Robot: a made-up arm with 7 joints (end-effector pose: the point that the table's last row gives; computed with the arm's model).
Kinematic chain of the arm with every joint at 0, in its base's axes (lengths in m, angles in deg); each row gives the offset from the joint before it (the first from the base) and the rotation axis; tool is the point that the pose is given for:
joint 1: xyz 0 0 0.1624 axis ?
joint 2: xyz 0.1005 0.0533 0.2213 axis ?
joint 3: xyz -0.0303 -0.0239 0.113 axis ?
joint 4: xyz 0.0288 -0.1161 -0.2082 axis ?
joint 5: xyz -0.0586 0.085 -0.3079 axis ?
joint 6: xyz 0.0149 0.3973 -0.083 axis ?
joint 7: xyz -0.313 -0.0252 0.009 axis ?
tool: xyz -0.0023 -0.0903 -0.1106
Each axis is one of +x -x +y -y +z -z.
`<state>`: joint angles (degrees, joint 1 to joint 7).
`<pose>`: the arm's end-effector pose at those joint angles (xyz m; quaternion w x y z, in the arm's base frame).
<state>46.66 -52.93 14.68 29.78 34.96 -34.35 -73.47</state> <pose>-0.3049 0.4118 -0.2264 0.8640 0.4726 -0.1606 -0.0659</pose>
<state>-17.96 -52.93 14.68 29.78 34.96 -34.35 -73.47</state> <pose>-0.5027 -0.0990 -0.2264 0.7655 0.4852 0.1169 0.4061</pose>
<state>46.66 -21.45 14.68 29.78 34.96 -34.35 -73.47</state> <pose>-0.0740 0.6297 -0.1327 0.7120 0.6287 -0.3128 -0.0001</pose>
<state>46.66 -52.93 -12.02 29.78 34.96 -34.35 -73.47</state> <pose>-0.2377 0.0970 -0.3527 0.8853 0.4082 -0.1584 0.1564</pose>
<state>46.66 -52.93 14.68 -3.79 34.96 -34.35 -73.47</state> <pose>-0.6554 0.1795 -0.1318 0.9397 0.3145 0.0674 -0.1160</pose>
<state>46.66 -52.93 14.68 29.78 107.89 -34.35 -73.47</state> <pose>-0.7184 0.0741 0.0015 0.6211 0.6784 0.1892 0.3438</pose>
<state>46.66 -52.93 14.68 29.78 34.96 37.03 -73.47</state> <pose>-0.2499 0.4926 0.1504 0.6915 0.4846 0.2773 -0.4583</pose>
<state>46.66 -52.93 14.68 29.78 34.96 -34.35 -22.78</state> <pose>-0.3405 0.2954 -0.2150 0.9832 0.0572 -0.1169 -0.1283</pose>
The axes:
joint 1: -z
joint 2: +x
joint 3: +y
joint 4: +x
joint 5: +z
joint 6: +y
joint 7: -x

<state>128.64 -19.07 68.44 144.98 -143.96 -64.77 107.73</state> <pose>-0.1034 -0.5127 0.2239 0.2810 0.7753 0.5085 0.2476</pose>
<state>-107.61 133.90 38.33 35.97 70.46 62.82 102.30</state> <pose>0.1654 -0.2277 0.2767 0.2151 0.7803 -0.2030 0.5511</pose>
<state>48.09 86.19 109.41 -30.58 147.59 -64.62 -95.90</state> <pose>-0.7086 -0.0385 -0.3872 0.8058 -0.2647 -0.2605 -0.4612</pose>
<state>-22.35 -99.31 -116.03 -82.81 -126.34 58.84 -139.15</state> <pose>-0.2847 0.5883 0.5472 0.3515 -0.6005 -0.1653 -0.6990</pose>
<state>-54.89 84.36 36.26 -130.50 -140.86 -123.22 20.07</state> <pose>0.5164 -0.0521 -0.0105 0.0395 -0.2763 -0.8428 -0.4602</pose>
